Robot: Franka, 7 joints.
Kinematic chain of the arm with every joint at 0, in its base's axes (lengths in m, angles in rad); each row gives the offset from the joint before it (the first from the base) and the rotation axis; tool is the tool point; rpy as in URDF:
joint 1: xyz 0 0 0.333 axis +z
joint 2: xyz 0 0 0 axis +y
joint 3: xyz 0 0 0.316 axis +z
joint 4: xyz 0.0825 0 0 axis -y
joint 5: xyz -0.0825 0 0.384 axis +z
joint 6: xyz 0 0 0 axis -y
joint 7: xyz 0.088 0 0 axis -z
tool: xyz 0 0 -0.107 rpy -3.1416 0 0
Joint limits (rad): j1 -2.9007..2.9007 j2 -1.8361..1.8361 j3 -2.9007..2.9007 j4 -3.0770..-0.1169 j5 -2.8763..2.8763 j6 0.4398..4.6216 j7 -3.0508..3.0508
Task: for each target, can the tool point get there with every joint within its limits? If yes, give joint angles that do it. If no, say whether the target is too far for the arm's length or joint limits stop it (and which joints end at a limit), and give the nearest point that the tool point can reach.
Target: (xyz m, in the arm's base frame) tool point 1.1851 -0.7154 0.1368
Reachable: no: too far | nearest point 0.7272 -0.4390 0.2126 | short by 0.540 m
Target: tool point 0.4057 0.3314 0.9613
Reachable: yes | joints -1.5327 -0.4332 1.5170 -0.7971 0.8588 2.0078 2.5570
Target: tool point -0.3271 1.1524 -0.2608
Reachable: no: too far | nearest point -0.2099 0.7394 -0.0480 | short by 0.479 m
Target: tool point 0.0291 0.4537 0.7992
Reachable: yes | joints 0.3491 0.0922 1.5295 -1.1613 -1.0719 0.8311 0.2691
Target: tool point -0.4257 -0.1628 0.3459
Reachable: yes | joints 1.8270 -0.4252 1.7153 -2.1684 -0.2345 1.5235 -2.2422
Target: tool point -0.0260 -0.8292 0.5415
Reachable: yes | joints 1.8236 -1.3038 1.6239 -0.4443 1.6198 2.4776 0.6848
